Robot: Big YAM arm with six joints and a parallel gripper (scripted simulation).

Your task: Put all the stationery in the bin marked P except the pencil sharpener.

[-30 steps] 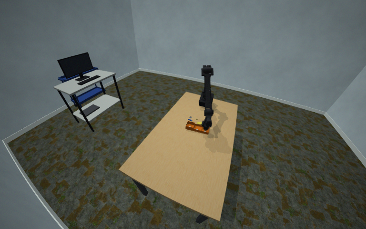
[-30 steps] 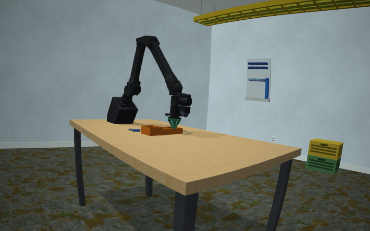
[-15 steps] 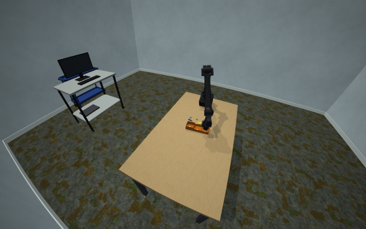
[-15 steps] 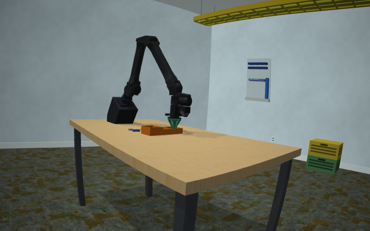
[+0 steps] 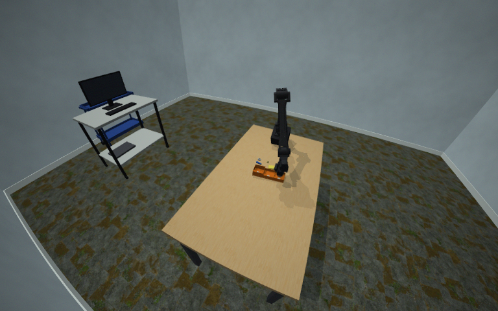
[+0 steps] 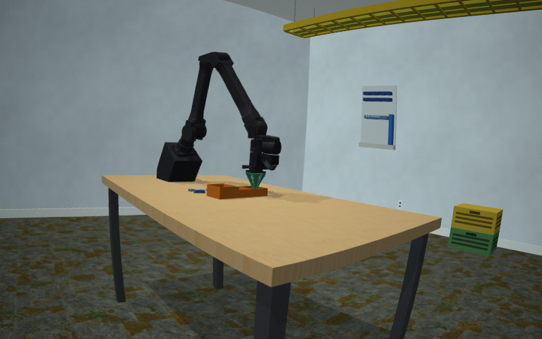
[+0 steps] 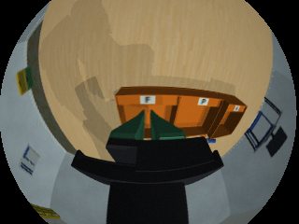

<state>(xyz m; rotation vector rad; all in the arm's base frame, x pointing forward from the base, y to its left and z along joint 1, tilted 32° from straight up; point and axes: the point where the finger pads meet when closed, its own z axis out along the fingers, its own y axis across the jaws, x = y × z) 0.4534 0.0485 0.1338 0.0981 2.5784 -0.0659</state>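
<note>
Right now my hand is 110 mm past the yellow pad, 70 mm to the left of it and 30 mm above it. Also, from my hand: white dotted tile (120 mm behind, 10 mm to the right, 30 mm below); then orange stick (100 mm behind, 140 mm to the right, 30 mm below); then orange bin (10 mm behind, 80 mm to the right, 10 mm below).
</note>
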